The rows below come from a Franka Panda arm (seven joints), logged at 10 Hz.
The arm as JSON. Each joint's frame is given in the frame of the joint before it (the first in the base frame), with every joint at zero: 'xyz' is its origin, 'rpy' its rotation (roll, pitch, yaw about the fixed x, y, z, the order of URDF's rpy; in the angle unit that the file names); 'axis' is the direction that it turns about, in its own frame. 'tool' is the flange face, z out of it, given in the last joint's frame.
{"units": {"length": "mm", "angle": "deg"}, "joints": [
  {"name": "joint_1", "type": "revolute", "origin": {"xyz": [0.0, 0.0, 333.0], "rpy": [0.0, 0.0, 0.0]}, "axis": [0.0, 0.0, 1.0]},
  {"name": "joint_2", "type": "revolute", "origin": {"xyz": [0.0, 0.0, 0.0], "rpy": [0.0, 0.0, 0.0]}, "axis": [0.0, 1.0, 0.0]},
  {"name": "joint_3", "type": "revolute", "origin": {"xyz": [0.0, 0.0, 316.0], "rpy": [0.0, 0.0, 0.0]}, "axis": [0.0, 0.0, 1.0]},
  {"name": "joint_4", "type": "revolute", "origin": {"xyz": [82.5, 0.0, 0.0], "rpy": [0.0, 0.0, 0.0]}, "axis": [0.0, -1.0, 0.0]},
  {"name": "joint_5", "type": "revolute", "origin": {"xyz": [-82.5, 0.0, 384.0], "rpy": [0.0, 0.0, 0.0]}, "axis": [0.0, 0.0, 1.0]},
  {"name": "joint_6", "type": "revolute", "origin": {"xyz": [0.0, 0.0, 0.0], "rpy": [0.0, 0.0, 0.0]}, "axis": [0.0, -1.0, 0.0]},
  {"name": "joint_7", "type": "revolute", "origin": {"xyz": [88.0, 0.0, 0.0], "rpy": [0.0, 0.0, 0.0]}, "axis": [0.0, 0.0, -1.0]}
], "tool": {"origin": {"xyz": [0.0, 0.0, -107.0], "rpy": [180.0, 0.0, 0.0]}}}
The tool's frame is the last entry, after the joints.
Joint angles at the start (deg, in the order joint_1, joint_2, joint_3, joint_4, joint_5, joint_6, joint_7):
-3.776 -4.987 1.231 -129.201 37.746 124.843 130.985
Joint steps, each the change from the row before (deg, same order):
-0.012 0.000 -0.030 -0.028 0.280 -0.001 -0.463
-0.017 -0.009 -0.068 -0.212 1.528 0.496 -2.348
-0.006 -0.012 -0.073 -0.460 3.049 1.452 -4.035
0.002 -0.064 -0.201 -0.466 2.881 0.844 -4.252
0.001 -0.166 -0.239 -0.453 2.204 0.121 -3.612
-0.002 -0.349 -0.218 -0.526 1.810 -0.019 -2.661
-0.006 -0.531 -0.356 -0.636 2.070 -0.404 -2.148
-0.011 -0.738 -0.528 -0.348 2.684 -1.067 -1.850
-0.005 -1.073 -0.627 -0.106 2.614 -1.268 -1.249
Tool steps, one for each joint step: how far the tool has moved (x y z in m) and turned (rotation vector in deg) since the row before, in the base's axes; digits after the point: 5 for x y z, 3 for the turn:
-0.00005 -0.00023 -0.00013 0.175 -0.212 0.198
0.00019 -0.00073 -0.00054 0.758 -1.422 0.797
0.00082 -0.00160 -0.00096 1.282 -2.852 0.781
-0.00029 -0.00201 -0.00134 1.202 -2.620 1.140
-0.00151 -0.00146 -0.00131 1.001 -1.927 1.297
-0.00233 -0.00117 -0.00051 0.903 -1.442 0.819
-0.00343 -0.00157 -0.00002 1.405 -1.043 0.326
-0.00299 -0.00165 0.00387 2.288 -1.092 -0.037
-0.00261 -0.00204 0.00876 2.474 -1.290 -0.381

